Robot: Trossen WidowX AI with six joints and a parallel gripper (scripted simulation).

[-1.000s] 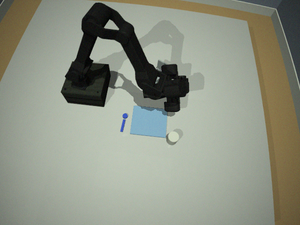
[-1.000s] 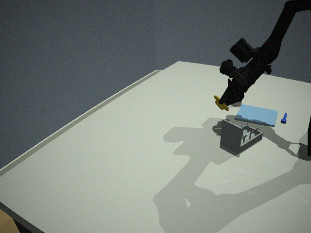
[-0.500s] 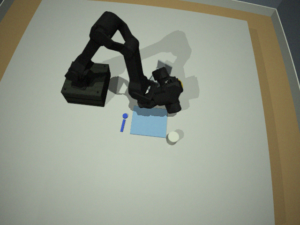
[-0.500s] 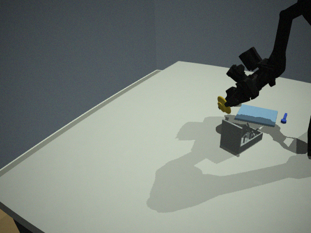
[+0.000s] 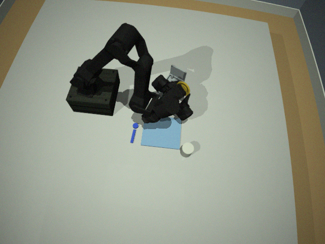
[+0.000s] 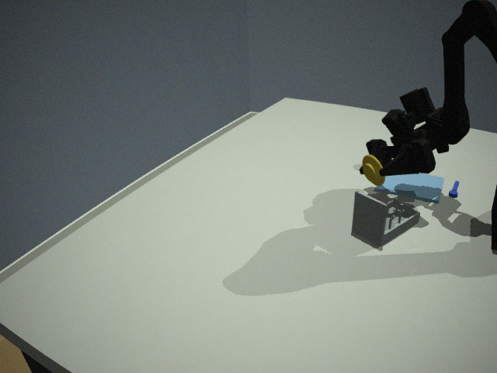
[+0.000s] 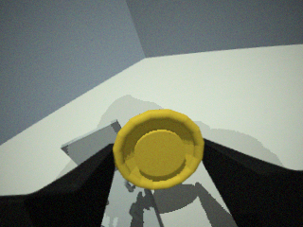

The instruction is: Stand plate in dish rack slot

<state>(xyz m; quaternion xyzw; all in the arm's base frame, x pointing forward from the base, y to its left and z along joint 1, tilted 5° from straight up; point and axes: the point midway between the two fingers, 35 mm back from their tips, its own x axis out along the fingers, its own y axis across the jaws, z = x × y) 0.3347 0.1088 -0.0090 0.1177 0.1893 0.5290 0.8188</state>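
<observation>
The grey dish rack is 60 mm below my gripper tip, 60 mm behind it and 30 mm to the left of it. Round my gripper tip: white cup: 230 mm to the right, 80 mm ahead, 60 mm below; then yellow plate: 10 mm to the right; then blue spoon: 210 mm to the right, 140 mm behind, 80 mm below.
</observation>
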